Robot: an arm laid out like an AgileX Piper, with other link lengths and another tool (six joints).
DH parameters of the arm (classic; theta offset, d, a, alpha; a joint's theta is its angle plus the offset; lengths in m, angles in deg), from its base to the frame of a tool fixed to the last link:
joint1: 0 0.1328 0 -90
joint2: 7.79 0 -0.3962 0
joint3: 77.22 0 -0.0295 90
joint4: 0 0.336 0 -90
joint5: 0 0 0 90
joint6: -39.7 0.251 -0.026 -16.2
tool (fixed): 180 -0.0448 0 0
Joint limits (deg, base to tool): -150..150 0..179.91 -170..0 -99.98..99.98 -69.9..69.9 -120..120
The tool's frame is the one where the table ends.
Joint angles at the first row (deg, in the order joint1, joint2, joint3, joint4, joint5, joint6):
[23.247 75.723 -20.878 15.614 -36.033 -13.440]
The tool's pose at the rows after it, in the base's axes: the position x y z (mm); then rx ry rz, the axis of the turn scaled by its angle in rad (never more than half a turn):
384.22 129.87 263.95 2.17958 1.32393 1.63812
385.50 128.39 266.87 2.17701 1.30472 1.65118
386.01 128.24 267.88 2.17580 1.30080 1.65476
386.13 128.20 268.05 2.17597 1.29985 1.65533
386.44 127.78 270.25 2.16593 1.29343 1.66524
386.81 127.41 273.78 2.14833 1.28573 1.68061
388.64 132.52 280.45 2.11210 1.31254 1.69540
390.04 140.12 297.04 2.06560 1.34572 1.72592
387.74 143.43 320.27 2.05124 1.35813 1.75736
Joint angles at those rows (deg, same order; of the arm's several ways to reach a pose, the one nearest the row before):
[23.247 76.550 -21.233 17.852 -37.443 -13.441]
[23.248 76.549 -21.389 18.420 -37.980 -13.442]
[23.246 76.549 -21.485 18.521 -38.065 -13.439]
[23.247 76.550 -21.509 18.557 -38.067 -13.439]
[23.246 76.549 -21.509 18.556 -38.683 -13.439]
[23.248 76.549 -21.509 18.445 -39.661 -13.441]
[23.245 76.548 -22.190 16.854 -39.873 -13.439]
[23.337 75.439 -23.784 14.984 -38.577 -13.440]
[23.336 72.552 -25.860 14.509 -34.467 -13.438]

